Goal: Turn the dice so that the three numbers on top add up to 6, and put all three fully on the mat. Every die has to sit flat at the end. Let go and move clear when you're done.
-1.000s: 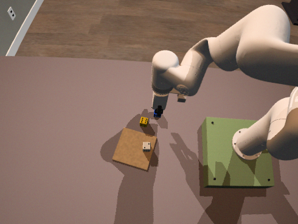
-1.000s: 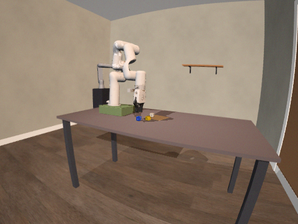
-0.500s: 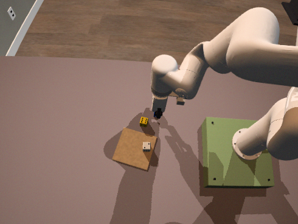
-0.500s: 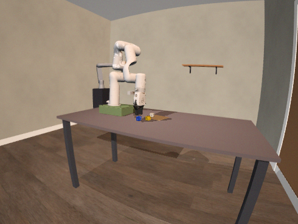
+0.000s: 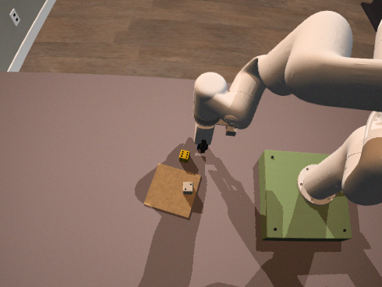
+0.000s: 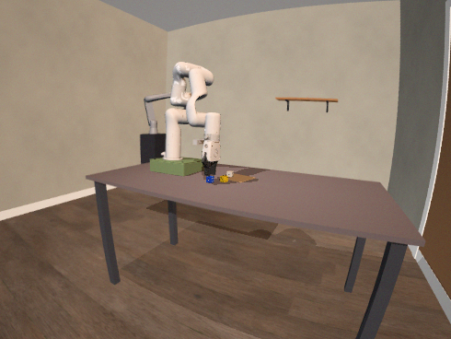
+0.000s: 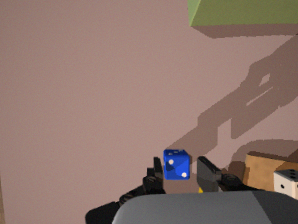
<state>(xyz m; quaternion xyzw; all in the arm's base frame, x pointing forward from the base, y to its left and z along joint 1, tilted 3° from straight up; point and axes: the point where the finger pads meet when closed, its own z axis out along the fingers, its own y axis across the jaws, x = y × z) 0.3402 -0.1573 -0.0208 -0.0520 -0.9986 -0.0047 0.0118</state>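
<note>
My hand is 4 cm above the blue die. The rest, counted from my hand: yellow die (6 cm ahead, 4 cm to the left, 4 cm below); then tan mat (9 cm ahead, 15 cm to the left, 5 cm below); then white die (5 cm ahead, 15 cm to the left, 4 cm below).
</note>
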